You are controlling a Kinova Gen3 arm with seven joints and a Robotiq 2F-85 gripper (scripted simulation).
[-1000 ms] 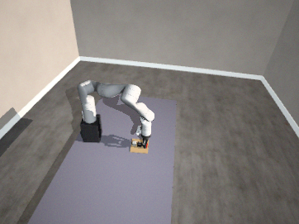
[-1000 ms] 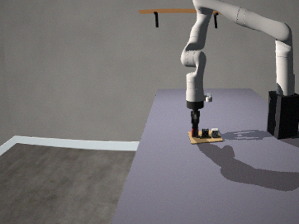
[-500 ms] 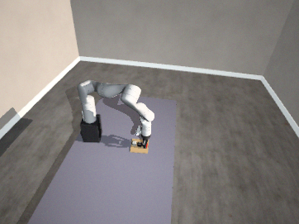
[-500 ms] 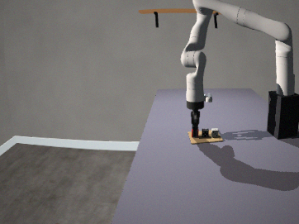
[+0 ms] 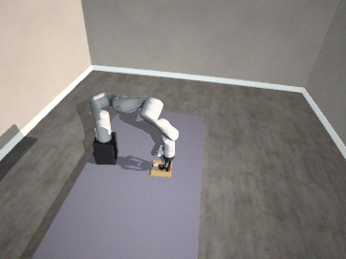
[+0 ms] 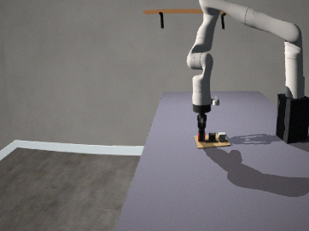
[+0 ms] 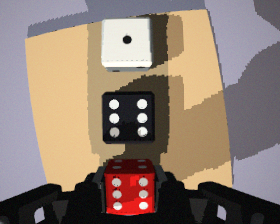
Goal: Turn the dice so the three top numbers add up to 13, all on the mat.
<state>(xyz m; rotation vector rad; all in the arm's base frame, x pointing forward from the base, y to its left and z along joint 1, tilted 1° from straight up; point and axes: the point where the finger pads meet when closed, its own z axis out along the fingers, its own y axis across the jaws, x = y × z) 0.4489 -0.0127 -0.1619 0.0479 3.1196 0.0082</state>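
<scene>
The red die is right at my hand. The rest, counted from my hand: black die 50 mm behind, 10 mm below; tan mat 50 mm behind, 20 mm below; white die 90 mm behind, 10 mm below.
</scene>
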